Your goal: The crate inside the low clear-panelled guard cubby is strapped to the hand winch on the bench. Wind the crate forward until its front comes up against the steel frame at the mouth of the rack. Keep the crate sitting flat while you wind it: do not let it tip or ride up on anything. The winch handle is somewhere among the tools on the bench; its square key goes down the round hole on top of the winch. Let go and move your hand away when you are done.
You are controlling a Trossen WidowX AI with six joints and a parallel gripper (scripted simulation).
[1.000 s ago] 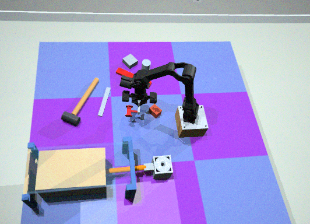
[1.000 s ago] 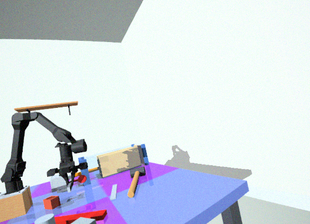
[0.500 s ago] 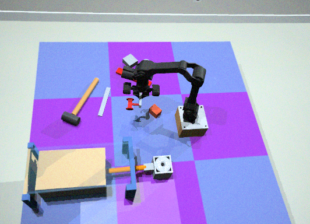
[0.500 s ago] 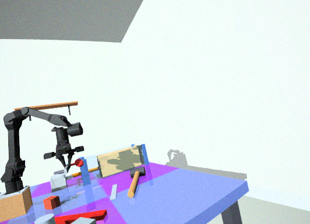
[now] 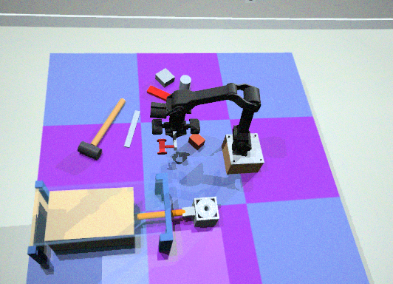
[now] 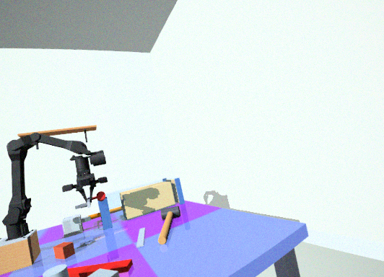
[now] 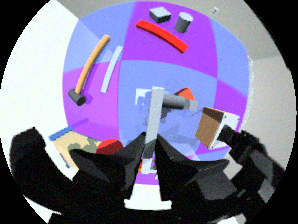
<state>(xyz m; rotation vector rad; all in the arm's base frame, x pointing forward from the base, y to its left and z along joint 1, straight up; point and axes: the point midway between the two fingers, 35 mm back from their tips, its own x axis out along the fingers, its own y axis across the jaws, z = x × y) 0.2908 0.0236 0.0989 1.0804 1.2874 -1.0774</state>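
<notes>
The red knob lies 60 mm to the left of my gripper tip, 30 mm ahead of it and 10 mm above it. The rest, counted from my gripper tip: winch handle (10 mm to the left, 10 mm ahead, 10 mm above); winch (250 mm to the left, 180 mm behind, 140 mm below); grey strip (200 mm ahead, 170 mm below, 110 mm to the right).
</notes>
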